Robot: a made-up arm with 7 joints.
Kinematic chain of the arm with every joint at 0, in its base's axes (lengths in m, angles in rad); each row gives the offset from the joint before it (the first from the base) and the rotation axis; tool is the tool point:
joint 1: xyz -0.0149 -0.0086 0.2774 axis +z
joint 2: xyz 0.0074 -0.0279 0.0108 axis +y
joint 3: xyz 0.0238 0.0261 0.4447 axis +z
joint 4: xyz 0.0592 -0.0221 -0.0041 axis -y
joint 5: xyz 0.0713 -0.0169 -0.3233 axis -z
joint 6: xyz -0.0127 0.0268 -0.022 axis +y
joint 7: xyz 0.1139 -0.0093 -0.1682 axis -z
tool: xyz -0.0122 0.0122 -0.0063
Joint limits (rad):
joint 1: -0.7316..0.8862
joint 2: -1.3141..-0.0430
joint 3: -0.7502..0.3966
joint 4: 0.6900..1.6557
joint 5: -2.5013..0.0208
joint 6: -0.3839..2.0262
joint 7: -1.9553..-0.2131
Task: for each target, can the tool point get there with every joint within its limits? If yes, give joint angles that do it. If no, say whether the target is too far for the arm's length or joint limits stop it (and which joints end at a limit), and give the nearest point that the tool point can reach.
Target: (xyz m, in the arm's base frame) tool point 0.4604 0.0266 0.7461
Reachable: yes | joints -0.1909 -0.3747 0.3029 1.1230 -2.2439 0.4498 -1.0603
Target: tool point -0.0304 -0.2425 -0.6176
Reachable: no: joint limits stop it (at a limit: joint 1, joint 2, joint 3, joint 4, joint 7) | nearest point -0.0141 -0.3314 0.3058 | short by 0.928 m
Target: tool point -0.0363 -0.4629 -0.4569
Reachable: no: joint limits stop it (at a limit: joint 1, joint 2, joint 3, joint 4, joint 7) | nearest point -0.0165 -0.3746 0.3063 | short by 0.769 m
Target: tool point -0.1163 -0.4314 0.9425
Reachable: yes | joints -0.2530 -0.7533 -0.5915 1.5278 -1.6451 0.8651 -0.7557
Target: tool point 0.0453 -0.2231 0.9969
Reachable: yes | joints -0.1790 -0.8173 -0.3639 1.1988 -0.3756 -0.1650 -1.2262
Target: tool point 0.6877 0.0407 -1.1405
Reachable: no: too far | nearest point 0.3707 0.0150 0.3096 | short by 1.485 m
